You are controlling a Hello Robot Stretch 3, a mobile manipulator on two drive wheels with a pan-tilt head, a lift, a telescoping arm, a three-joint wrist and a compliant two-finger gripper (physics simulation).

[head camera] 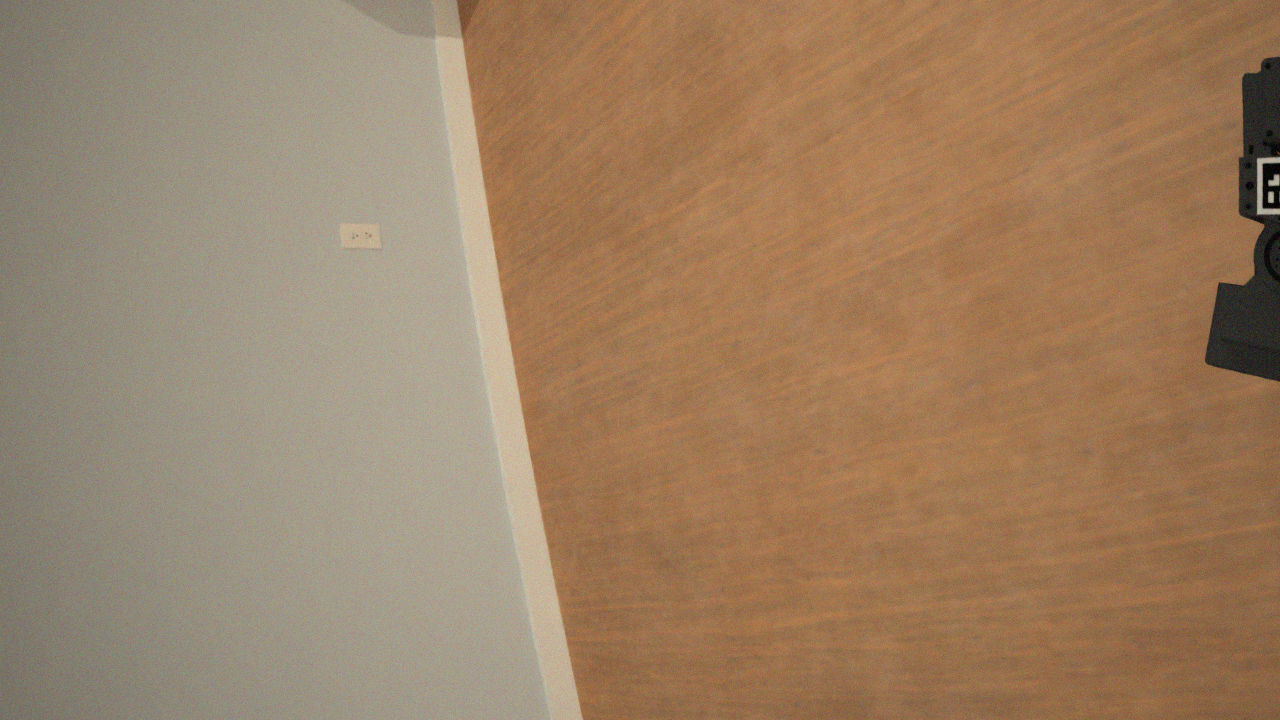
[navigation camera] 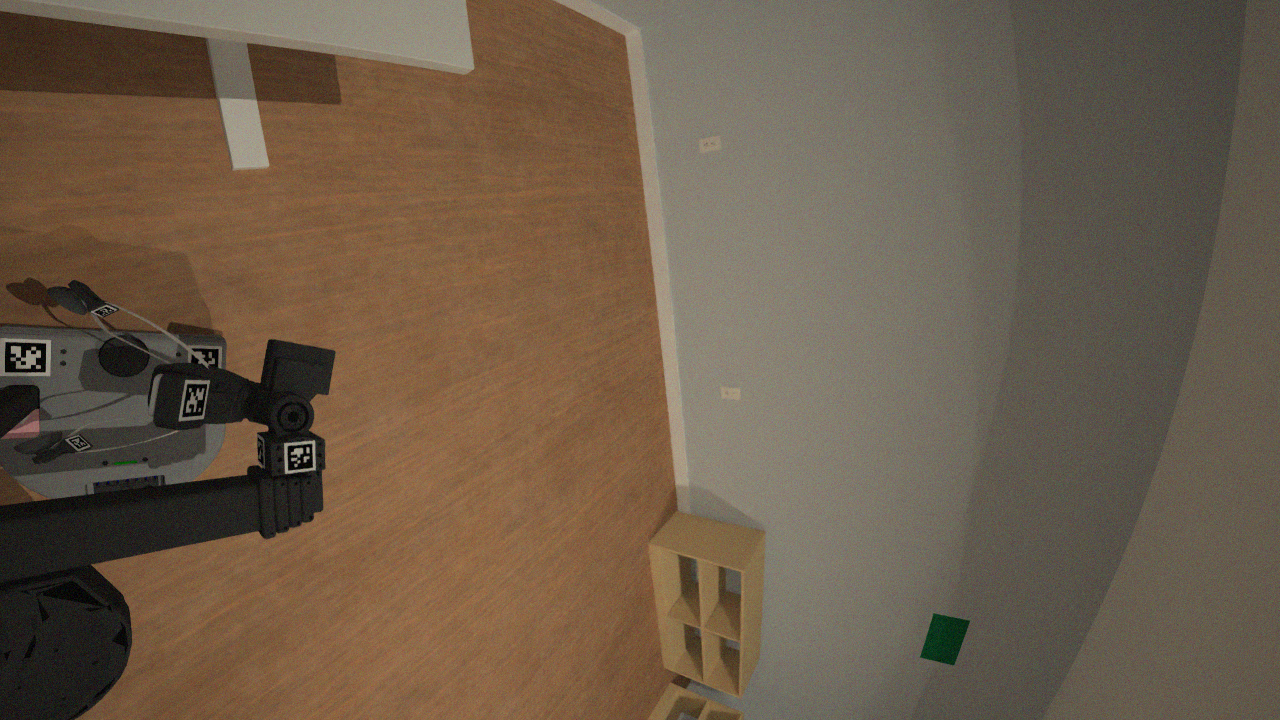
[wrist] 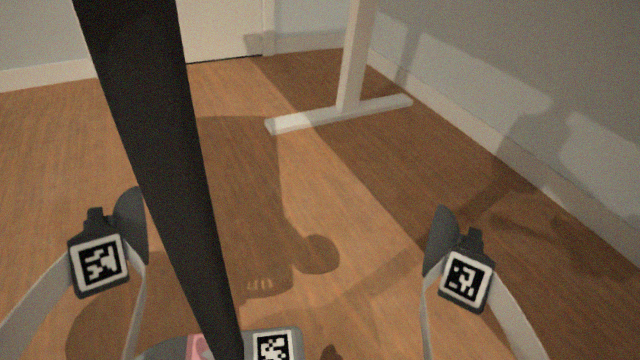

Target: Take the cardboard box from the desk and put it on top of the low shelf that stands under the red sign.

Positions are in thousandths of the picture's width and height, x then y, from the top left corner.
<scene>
In view: my gripper (navigation camera: 27,510) and a white baseboard (head camera: 410,708).
My gripper also shows in the wrist view (wrist: 455,618).
</scene>
